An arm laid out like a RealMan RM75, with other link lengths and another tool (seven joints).
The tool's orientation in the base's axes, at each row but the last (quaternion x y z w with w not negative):
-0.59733, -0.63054, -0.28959, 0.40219
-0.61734, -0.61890, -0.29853, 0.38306
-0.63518, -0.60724, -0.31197, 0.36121
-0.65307, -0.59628, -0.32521, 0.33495
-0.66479, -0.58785, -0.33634, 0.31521
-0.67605, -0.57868, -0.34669, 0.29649
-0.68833, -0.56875, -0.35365, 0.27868
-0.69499, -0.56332, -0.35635, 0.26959
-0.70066, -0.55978, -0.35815, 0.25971
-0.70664, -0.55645, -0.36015, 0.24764
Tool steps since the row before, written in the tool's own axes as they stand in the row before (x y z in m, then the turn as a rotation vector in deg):
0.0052, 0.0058, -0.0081, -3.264, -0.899, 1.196
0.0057, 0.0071, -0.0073, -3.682, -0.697, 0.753
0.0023, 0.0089, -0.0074, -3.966, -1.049, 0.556
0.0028, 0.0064, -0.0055, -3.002, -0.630, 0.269
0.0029, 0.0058, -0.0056, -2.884, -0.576, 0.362
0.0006, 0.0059, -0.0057, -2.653, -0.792, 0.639
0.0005, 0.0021, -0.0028, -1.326, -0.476, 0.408
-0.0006, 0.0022, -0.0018, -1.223, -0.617, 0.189
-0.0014, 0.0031, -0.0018, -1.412, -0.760, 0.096
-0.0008, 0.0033, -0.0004, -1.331, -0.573, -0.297
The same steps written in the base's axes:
0.0072, -0.0035, 0.0079, -1.201, -0.794, -3.290
0.0081, -0.0027, 0.0079, -0.977, -1.379, -3.429
0.0093, -0.0050, 0.0052, -1.338, -1.698, -3.530
0.0065, -0.0034, 0.0051, -0.853, -1.421, -2.595
0.0056, -0.0035, 0.0055, -0.783, -1.284, -2.553
0.0052, -0.0051, 0.0038, -0.941, -0.895, -2.527
0.0016, -0.0023, 0.0021, -0.534, -0.362, -1.317
0.0017, -0.0022, 0.0007, -0.702, -0.440, -1.107
0.0025, -0.0030, 0.0001, -0.882, -0.590, -1.206
0.0030, -0.0016, -0.0002, -0.784, -0.884, -0.890

